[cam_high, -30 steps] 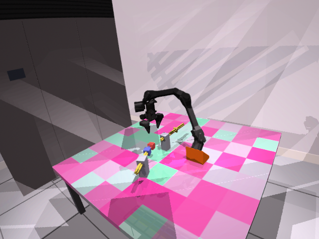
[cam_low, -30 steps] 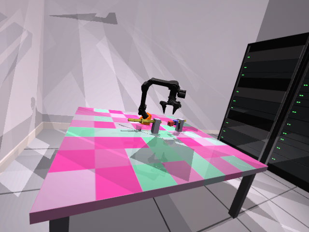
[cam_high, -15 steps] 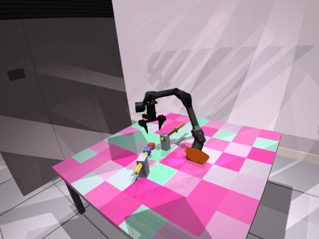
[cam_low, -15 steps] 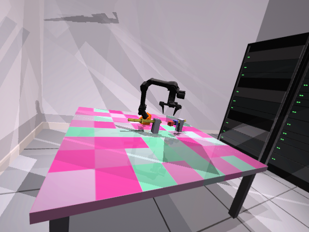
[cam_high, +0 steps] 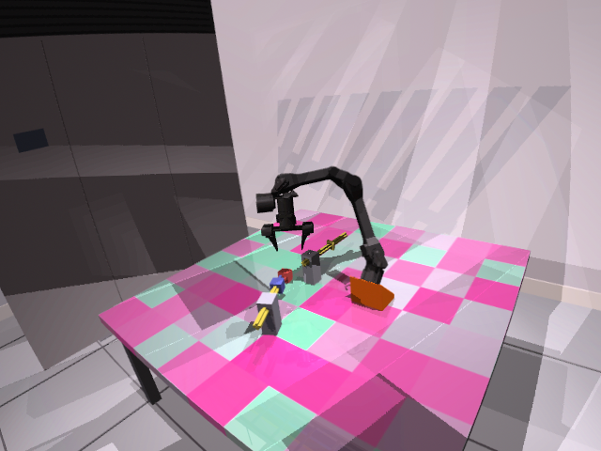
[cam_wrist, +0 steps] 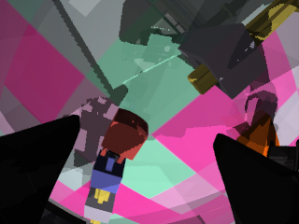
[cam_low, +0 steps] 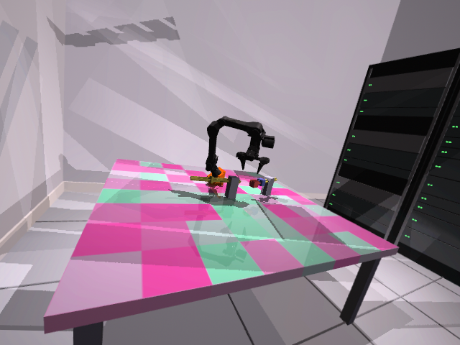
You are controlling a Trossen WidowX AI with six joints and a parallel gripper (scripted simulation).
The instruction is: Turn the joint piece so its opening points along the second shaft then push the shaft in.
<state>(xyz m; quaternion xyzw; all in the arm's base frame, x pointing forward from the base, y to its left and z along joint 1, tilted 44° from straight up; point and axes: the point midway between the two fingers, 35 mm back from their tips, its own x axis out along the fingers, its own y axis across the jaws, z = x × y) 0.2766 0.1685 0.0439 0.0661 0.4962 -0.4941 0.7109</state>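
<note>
My gripper tip is now 7 cm above the joint piece, 6 cm to the right of it and 2 cm past it.
</note>
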